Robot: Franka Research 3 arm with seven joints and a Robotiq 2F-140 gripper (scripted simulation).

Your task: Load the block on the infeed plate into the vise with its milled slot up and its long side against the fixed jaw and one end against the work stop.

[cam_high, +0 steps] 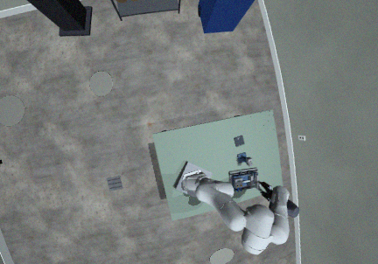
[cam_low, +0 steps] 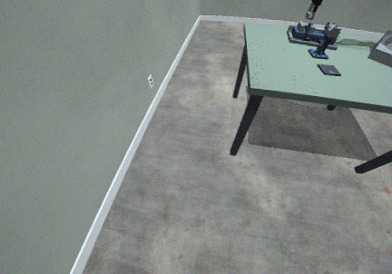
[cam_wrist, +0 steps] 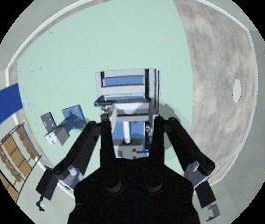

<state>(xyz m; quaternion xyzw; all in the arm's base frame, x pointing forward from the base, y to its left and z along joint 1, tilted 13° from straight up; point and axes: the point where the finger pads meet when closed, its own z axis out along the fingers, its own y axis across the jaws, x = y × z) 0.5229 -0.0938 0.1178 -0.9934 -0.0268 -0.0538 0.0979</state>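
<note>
The part lies 20 mm below my hand. Round my hand: vise: 70 mm behind, 20 mm to the left, 130 mm below.
</note>
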